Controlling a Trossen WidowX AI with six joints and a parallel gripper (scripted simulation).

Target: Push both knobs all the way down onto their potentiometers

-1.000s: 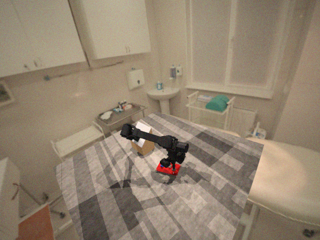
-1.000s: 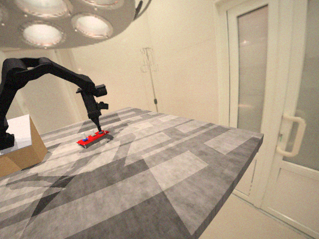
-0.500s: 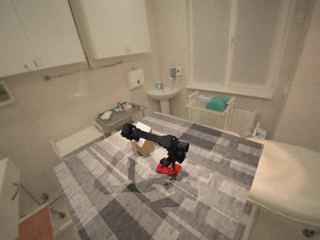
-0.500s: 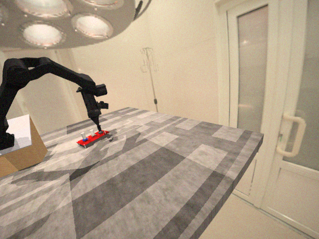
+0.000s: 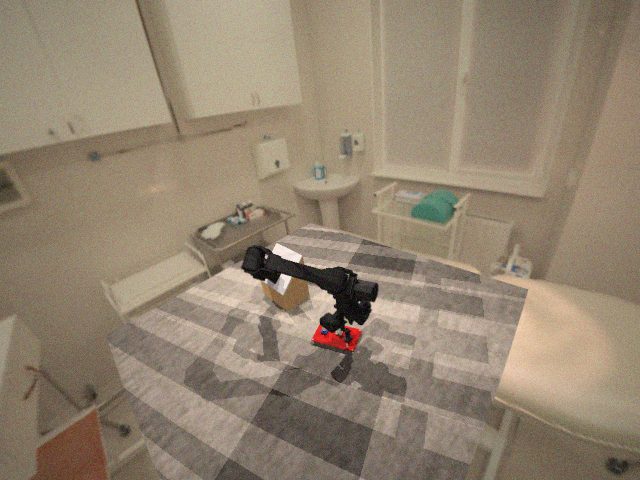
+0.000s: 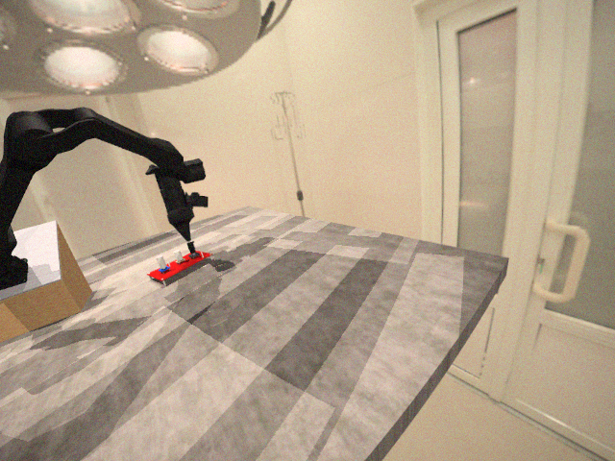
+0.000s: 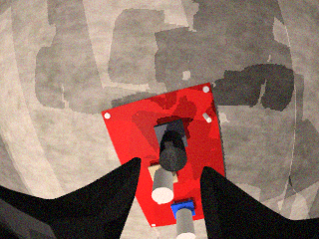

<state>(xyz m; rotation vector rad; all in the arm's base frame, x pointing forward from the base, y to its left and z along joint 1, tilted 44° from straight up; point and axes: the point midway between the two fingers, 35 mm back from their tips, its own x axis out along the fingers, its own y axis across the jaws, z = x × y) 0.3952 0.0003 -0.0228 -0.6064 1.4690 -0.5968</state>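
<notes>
My gripper tip is now 2 cm above the black knob. From my gripper tip the other things lie so: grey knob: 9 cm behind, 3 cm to the right, 3 cm below.
</notes>
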